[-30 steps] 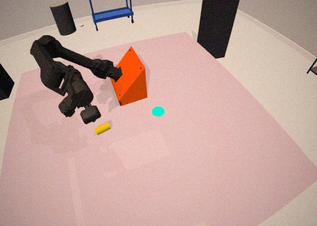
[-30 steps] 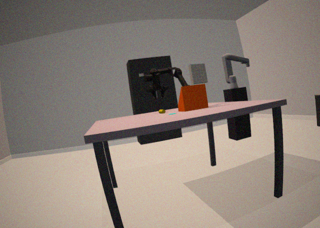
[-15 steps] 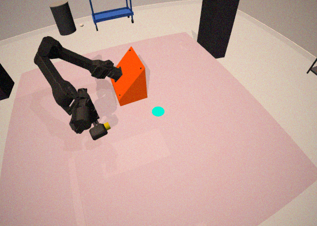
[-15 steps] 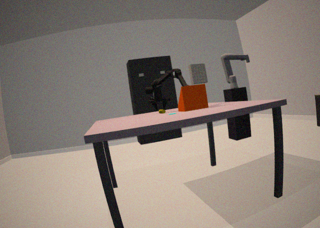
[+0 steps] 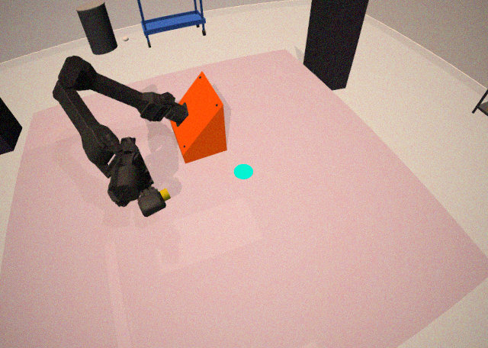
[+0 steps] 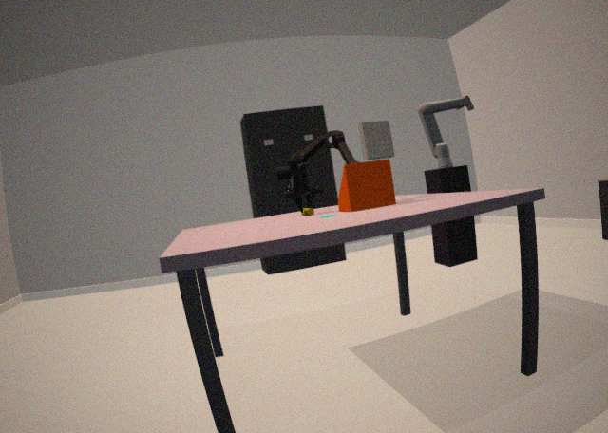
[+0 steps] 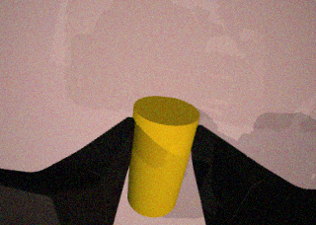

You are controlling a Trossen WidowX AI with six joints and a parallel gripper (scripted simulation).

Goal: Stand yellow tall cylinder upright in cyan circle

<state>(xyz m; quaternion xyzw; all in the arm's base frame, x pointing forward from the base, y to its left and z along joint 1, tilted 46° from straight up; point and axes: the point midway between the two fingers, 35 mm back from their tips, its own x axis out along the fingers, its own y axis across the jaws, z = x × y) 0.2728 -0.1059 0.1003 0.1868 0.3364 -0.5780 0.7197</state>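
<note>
My gripper tip is now 4 cm past the cyan circle, 29 cm to the right of it and 2 cm above it. From my gripper tip the other things lie so: yellow cylinder: 1 cm behind, 2 cm to the left.
</note>
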